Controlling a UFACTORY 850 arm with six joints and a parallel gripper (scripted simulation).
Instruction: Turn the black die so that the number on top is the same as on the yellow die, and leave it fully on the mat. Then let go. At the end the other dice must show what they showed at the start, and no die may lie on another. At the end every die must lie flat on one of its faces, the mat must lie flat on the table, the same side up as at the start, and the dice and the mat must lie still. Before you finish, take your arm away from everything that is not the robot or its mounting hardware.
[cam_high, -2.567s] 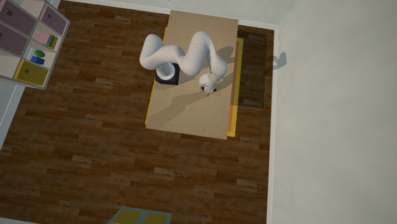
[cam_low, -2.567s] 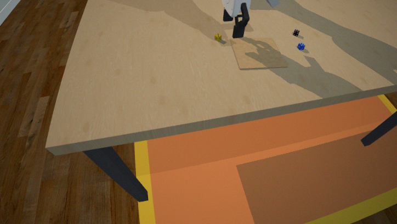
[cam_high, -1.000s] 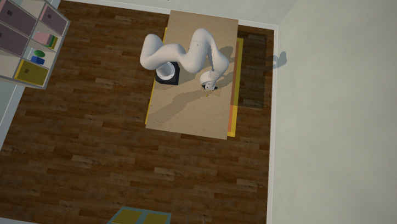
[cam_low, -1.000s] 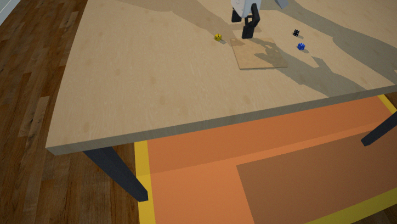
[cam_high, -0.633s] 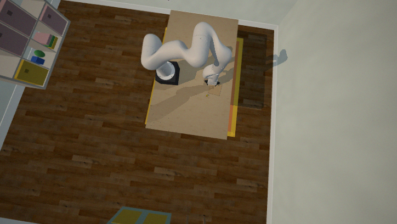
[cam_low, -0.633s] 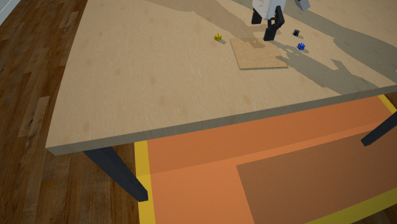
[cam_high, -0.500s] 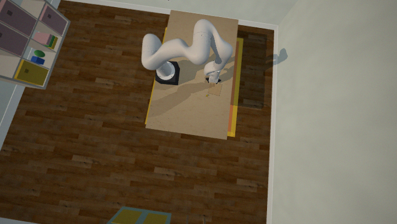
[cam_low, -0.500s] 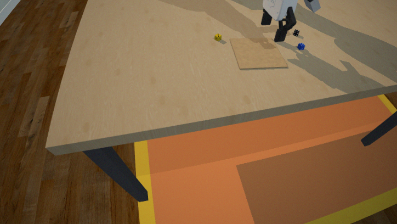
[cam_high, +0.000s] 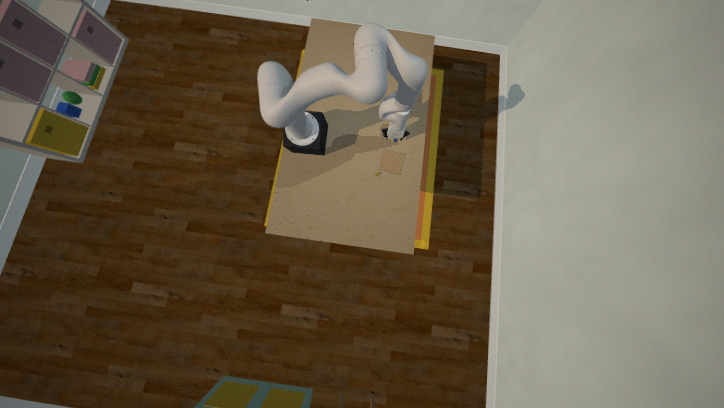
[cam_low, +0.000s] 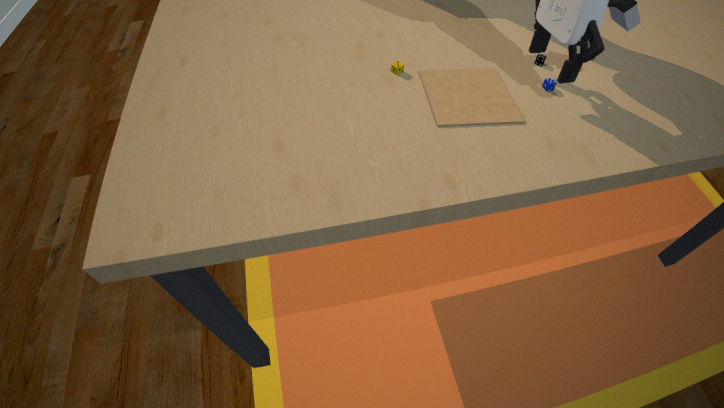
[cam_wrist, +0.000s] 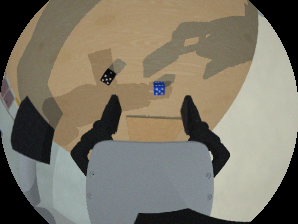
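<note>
Right now the blue die is 4 cm below my hand and 1 cm ahead of it. Round my hand: tan mat 15 cm to the right, 4 cm below, 1 cm behind; then black die 6 cm behind, 4 cm to the left, 4 cm below; then yellow die 23 cm to the right, 11 cm behind, 4 cm below.
</note>
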